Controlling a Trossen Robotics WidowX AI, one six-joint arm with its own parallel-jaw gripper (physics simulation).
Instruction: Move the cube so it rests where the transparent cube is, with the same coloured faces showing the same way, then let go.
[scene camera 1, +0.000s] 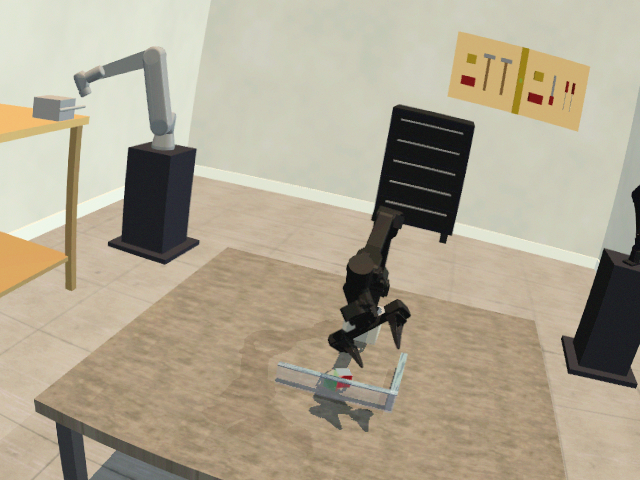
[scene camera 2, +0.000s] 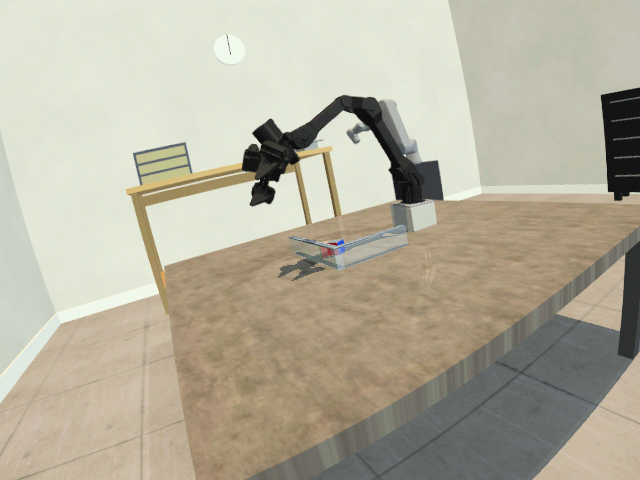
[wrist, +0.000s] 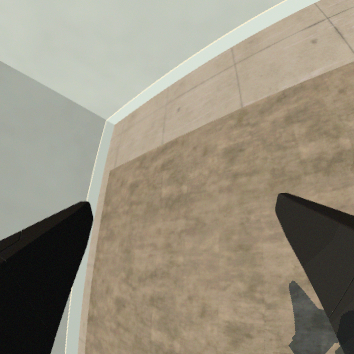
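Pixels of known places: gripper, fingertip midpoint: (scene camera 1: 380, 358) (scene camera 2: 253, 192) (wrist: 185, 206); arm's base, origin of the base link: (scene camera 2: 412, 201).
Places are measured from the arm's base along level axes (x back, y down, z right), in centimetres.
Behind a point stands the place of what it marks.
A small cube (scene camera 1: 344, 381) (scene camera 2: 329, 250) {z -15.3, x -41.3, y 3.7 cm} with coloured faces sits on the table behind a clear low wall. Scene camera 1 shows red, white and pale green patches there; scene camera 2 shows red and blue. Solid and transparent cube faces lie so close together or overlap that I cannot tell them apart. My gripper (scene camera 1: 379, 356) {z -12.5, x -56.8, y -15.0 cm} (scene camera 2: 255, 191) {z -12.5, x -56.8, y -15.0 cm} (wrist: 185, 206) {z -12.5, x -56.8, y -15.0 cm} is wide open and empty, high above the table and apart from the cube. Neither cube shows in the wrist view.
A clear L-shaped wall (scene camera 1: 299, 377) {z 7.7, x -42.4, y 5.0 cm} (scene camera 2: 373, 249) {z -17.4, x -29.4, y 6.6 cm} stands on the table (scene camera 1: 170, 351) {z 44.7, x -45.1, y 9.0 cm} (scene camera 2: 289, 351) {z -47.7, x -65.1, y 9.0 cm}, around two sides of the cube. The arm's light base block (scene camera 2: 422, 215) {z -5.2, x -0.9, y 4.5 cm} stands behind it. The gripper's shadow falls beside the wall. Grey and black arms on pedestals stand off the table.
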